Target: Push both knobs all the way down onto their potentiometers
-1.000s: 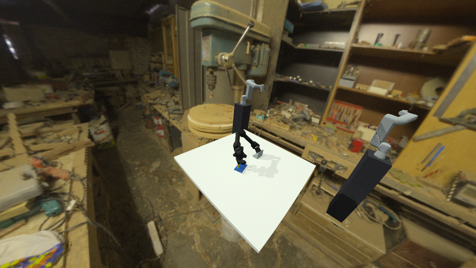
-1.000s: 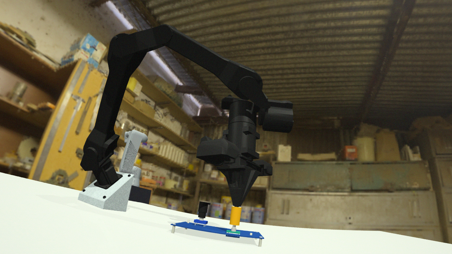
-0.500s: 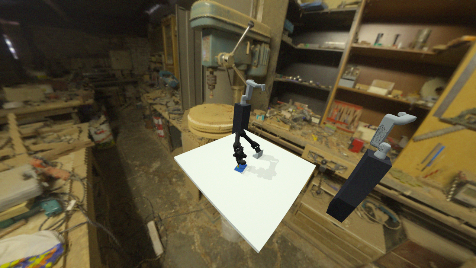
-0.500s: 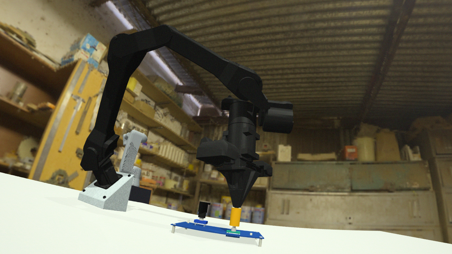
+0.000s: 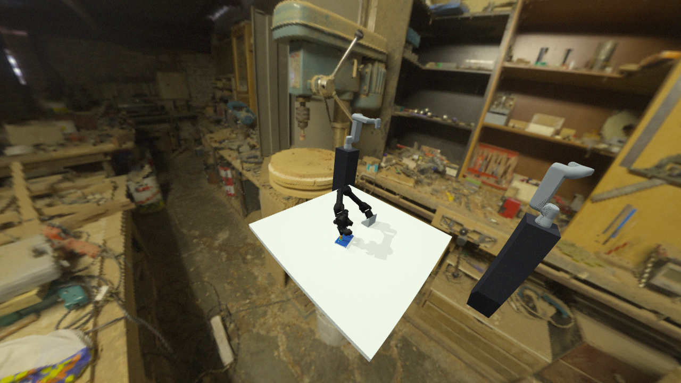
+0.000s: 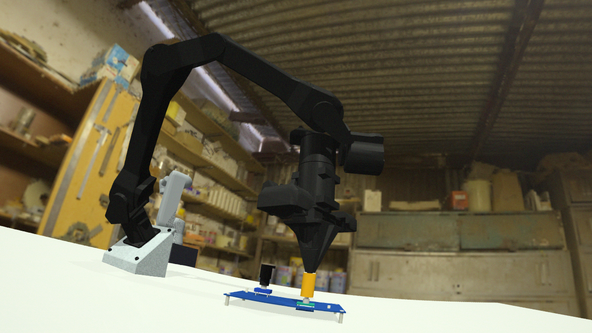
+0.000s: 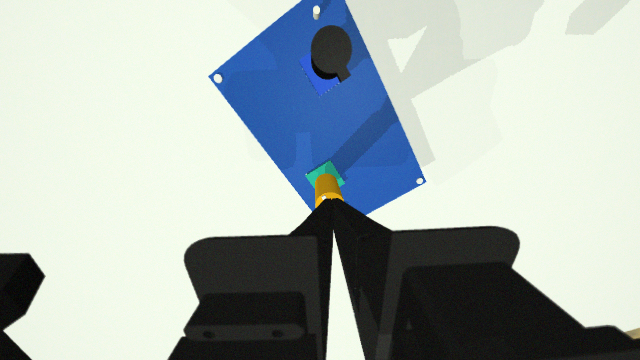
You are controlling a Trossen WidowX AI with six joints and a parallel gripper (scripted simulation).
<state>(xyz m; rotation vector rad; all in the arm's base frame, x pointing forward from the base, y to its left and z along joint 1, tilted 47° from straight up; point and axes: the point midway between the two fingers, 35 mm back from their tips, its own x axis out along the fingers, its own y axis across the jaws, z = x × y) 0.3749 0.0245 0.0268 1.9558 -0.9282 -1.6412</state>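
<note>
Now: gripper tip 10 mm above the yellow knob. From my gripper tip the other things lie so: black knob: 80 mm behind, 20 mm to the left, 10 mm below.
</note>
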